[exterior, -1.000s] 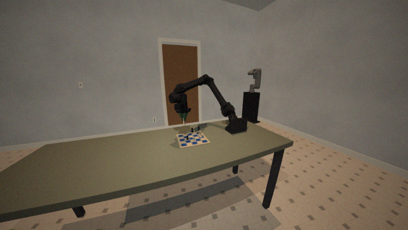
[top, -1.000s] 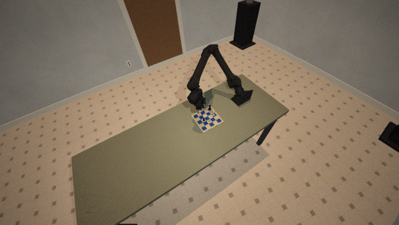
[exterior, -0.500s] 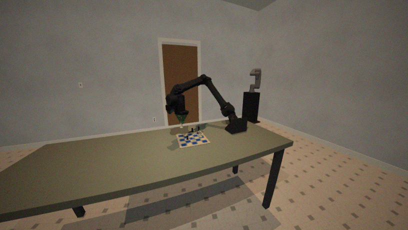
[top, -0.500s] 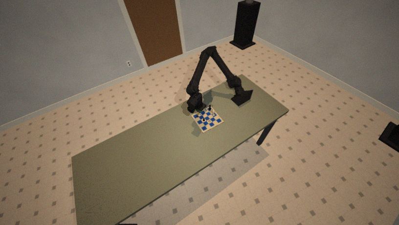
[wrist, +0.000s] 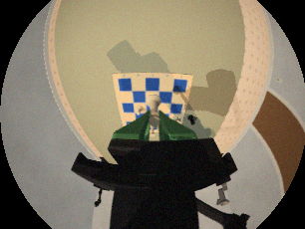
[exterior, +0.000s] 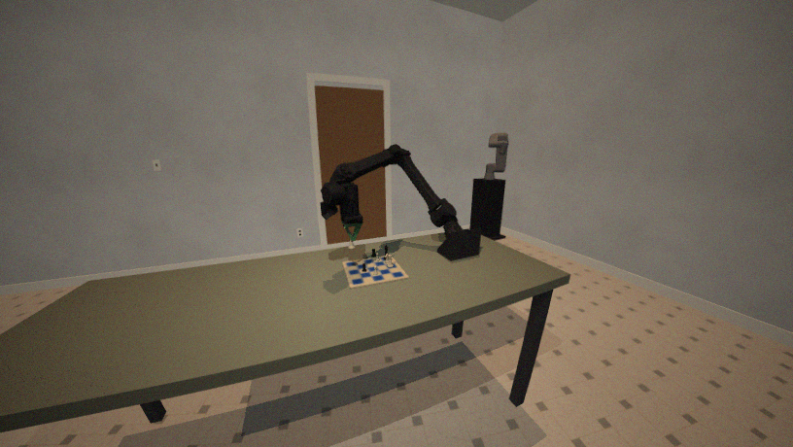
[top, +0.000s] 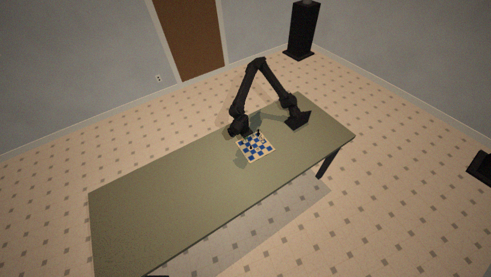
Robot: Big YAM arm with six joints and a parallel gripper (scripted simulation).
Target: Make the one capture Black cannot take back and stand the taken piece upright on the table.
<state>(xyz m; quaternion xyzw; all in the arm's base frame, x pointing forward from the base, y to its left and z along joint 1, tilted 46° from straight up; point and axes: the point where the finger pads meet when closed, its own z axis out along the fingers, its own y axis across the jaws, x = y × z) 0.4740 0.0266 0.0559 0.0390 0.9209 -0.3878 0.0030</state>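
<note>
The blue-and-cream chessboard lies 14 cm below my hand, 7 cm behind it and 1 cm to the left of it. Round my hand: white chess piece: 1 cm below, 1 cm ahead.
</note>
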